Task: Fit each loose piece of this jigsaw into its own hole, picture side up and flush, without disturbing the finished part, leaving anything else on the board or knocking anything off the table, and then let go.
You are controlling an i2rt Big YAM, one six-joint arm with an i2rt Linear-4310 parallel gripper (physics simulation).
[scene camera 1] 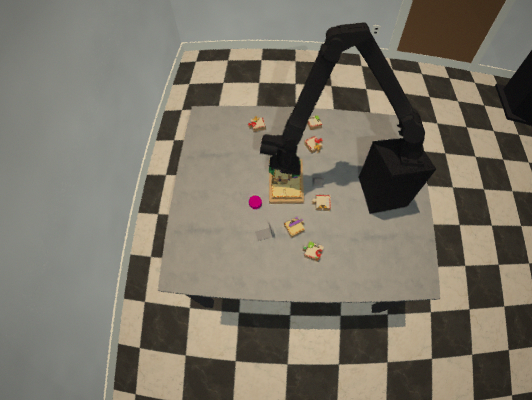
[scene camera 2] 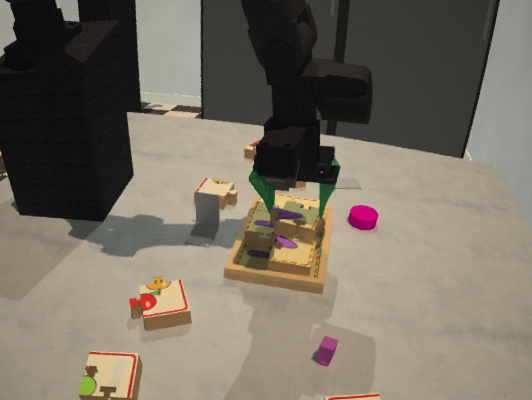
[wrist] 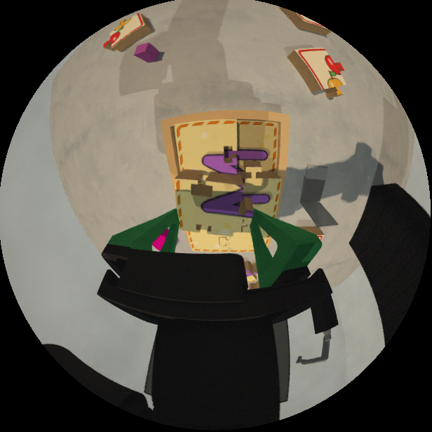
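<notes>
My gripper (scene camera 1: 284, 172) (scene camera 2: 297, 214) (wrist: 214, 213) is shut on a yellow piece with a purple shape (scene camera 2: 287, 227) (wrist: 192, 200), picture side up over the board (scene camera 1: 286, 201) (scene camera 2: 275, 281) (wrist: 283, 145). Its thick side stands above its surroundings; contact underneath is hidden. A yellow piece at its side (scene camera 2: 257, 237) (wrist: 272, 187) sits beside it, its side face showing. Another yellow piece (scene camera 2: 295, 257) (wrist: 192, 142) lies in the board's near end in scene camera 2. A separate yellow piece with a purple stripe (scene camera 1: 294, 226) (wrist: 251, 278) lies off the board.
Several red-bordered pieces, including one (scene camera 1: 314, 144) (scene camera 2: 167, 302) (wrist: 320, 70) and another (scene camera 1: 323, 202) (scene camera 2: 215, 190), lie around the board. A magenta disc (scene camera 1: 255, 202) (scene camera 2: 363, 217) (wrist: 161, 240), a purple block (scene camera 2: 327, 350) (wrist: 147, 52) and a grey bracket (scene camera 2: 207, 207) (wrist: 313, 185) are nearby.
</notes>
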